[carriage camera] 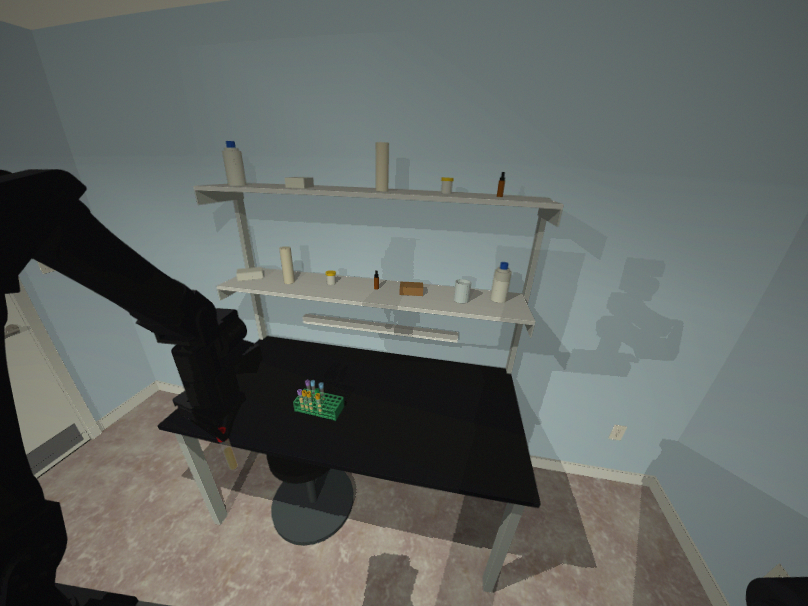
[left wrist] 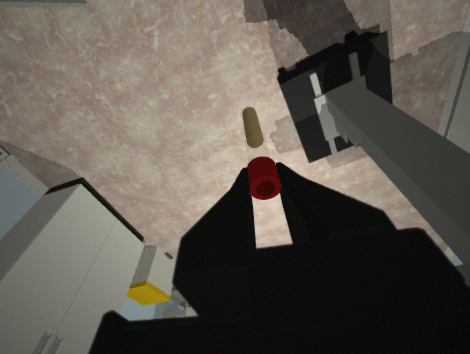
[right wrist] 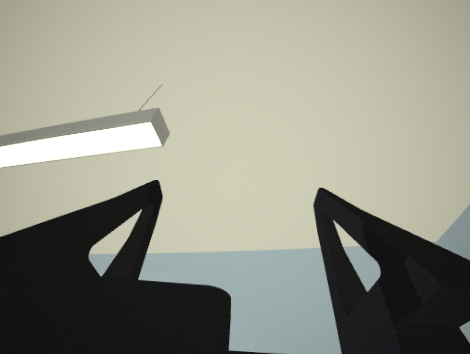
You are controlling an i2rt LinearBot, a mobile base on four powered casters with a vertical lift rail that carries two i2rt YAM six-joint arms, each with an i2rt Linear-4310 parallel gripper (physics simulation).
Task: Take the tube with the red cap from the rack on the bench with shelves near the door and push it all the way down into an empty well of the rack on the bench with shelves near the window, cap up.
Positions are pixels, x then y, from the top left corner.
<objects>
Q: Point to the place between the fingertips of my left gripper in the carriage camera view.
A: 222, 437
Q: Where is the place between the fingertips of my left gripper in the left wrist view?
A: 262, 172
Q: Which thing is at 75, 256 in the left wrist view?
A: A tall white cabinet.
</objects>
